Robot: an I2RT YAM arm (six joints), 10 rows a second.
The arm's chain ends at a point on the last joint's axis. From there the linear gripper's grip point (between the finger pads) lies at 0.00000 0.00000 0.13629 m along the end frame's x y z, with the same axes.
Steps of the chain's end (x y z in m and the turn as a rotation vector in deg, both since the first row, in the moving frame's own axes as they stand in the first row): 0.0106 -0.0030 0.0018 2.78 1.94 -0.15; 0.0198 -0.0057 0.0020 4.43 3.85 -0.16; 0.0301 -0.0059 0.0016 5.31 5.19 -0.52; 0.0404 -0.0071 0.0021 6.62 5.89 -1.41
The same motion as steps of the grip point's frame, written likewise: 0.0152 -0.0096 0.0016 2.78 1.94 -0.15; 0.0289 -0.0162 0.0013 4.43 3.85 -0.16; 0.0424 -0.0186 0.0005 5.31 5.19 -0.52; 0.0542 -0.0230 0.0005 6.62 5.89 -1.41
